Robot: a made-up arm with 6 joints. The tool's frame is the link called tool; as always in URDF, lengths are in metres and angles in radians.
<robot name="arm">
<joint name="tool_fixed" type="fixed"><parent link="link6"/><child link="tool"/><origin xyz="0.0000 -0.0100 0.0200" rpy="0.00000 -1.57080 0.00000"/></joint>
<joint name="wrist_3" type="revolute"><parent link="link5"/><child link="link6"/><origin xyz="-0.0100 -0.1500 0.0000" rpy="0.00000 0.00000 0.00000"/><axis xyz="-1 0 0"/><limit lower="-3.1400" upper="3.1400" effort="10" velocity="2.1"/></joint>
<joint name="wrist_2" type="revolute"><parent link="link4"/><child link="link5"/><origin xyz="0.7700 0.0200 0.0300" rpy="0.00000 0.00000 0.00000"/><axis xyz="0 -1 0"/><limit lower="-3.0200" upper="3.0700" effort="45" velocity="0.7"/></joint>
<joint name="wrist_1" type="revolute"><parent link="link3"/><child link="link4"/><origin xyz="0.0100 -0.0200 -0.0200" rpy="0.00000 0.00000 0.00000"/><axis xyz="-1 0 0"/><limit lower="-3.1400" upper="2.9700" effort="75" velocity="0.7"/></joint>
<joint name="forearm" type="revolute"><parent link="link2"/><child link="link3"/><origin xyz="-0.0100 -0.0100 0.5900" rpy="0.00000 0.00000 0.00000"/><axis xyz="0 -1 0"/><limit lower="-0.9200" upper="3.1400" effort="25" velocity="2.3"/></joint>
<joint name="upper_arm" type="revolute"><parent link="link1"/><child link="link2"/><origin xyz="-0.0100 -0.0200 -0.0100" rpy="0.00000 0.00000 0.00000"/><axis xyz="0 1 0"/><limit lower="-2.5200" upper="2.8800" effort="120" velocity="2.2"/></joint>
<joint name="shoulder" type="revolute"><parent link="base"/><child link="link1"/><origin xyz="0.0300 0.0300 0.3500" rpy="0.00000 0.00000 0.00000"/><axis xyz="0 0 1"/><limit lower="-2.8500" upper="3.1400" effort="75" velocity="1.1"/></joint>
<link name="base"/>
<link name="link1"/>
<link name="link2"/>
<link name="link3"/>
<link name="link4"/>
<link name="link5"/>
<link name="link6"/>
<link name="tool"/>
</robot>
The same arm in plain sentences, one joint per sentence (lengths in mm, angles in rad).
The arm has six revolute joints in a row. What follows holds with every joint at zero, and every direction is one of the base frame's.
The first joint is mounted 30 mm along +x and 30 mm along +y and 350 mm along +z from the base frame's origin and rotates about +z, from -2.85 to 3.14 rad.
The second joint is mounted 10 mm along -x and 20 mm along -y and 10 mm along -z from the first joint and rotates about +y, from -2.52 to 2.88 rad.
The third joint is mounted 10 mm along -x and 10 mm along -y and 590 mm along +z from the second joint and rotates about -y, from -0.92 to 3.14 rad.
The fourth joint is mounted 10 mm along +x and 20 mm along -y and 20 mm along -z from the third joint and rotates about -x, from -3.14 to 2.97 rad.
The fifth joint is mounted 770 mm along +x and 20 mm along +y and 30 mm along +z from the fourth joint and rotates about -y, from -3.02 to 3.07 rad.
The sixth joint is mounted 10 mm along -x and 150 mm along -y from the fifth joint and rotates about -x, from -3.14 to 3.14 rad.
The tool frame, which is the frame that the pose is given for, is mounted 10 mm along -y and 20 mm along +z from the sixth joint; its axes are the base frame's turned by roll 0, pitch -1.5708 and yaw 0 rad (as in URDF: about the fixed x, then y, then z).

